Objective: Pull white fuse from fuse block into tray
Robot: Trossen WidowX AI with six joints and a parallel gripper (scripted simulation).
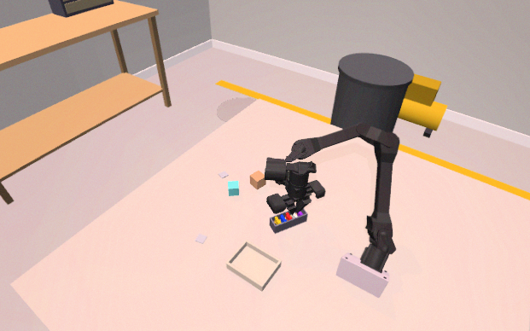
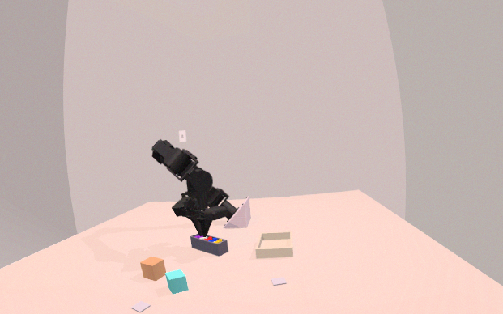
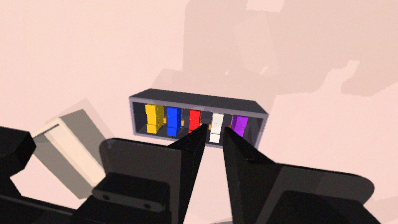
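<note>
The white fuse is 20 mm below my gripper tip. Also, from my gripper tip: orange cube: 200 mm ahead, 80 mm to the right, 20 mm below.
</note>
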